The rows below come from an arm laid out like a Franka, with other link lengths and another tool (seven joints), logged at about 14 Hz.
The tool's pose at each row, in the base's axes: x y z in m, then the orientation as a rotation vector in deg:
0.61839 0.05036 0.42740 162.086 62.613 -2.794
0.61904 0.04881 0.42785 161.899 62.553 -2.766
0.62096 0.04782 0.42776 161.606 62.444 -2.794
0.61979 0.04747 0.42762 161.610 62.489 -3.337
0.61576 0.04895 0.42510 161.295 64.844 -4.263
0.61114 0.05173 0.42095 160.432 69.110 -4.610
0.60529 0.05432 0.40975 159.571 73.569 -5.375
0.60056 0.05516 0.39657 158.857 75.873 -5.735
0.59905 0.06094 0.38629 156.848 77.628 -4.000
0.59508 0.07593 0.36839 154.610 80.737 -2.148
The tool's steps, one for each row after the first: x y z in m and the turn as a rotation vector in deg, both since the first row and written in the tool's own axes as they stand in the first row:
-0.00059 0.00162 -0.00027 -0.189 -0.055 -0.003
0.00018 0.00363 -0.00005 -0.473 -0.188 -0.002
-0.00091 0.00309 0.00012 -0.318 -0.510 -0.049
-0.00273 -0.00094 0.00242 0.397 -0.790 -1.609
-0.00401 -0.00646 0.00619 1.168 -0.560 -4.434
-0.00584 -0.01329 0.01697 2.215 -0.505 -7.364
-0.00787 -0.01827 0.02993 2.560 -0.528 -8.935
-0.00442 -0.02445 0.03948 1.085 0.185 -10.455
0.00389 -0.03974 0.05554 -0.022 1.190 -12.855

